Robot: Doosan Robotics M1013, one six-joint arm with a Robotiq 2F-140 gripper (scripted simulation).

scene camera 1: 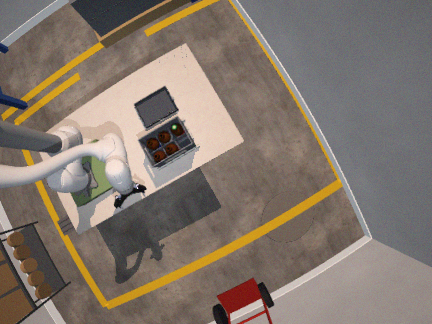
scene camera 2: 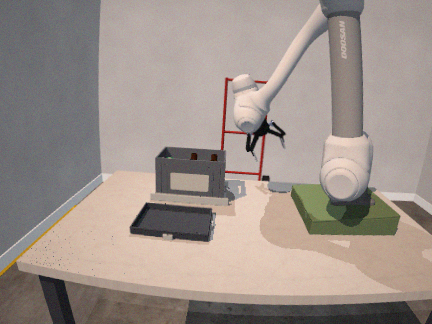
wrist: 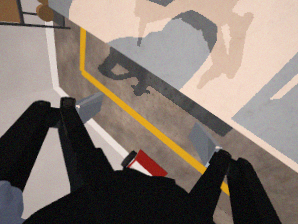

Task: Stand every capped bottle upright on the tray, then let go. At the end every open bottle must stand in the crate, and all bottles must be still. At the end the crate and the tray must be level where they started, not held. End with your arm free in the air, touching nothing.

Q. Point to a dark tray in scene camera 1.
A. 151, 108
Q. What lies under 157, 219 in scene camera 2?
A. A dark tray.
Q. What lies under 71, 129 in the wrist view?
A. The gripper.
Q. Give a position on a crate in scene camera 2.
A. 178, 175
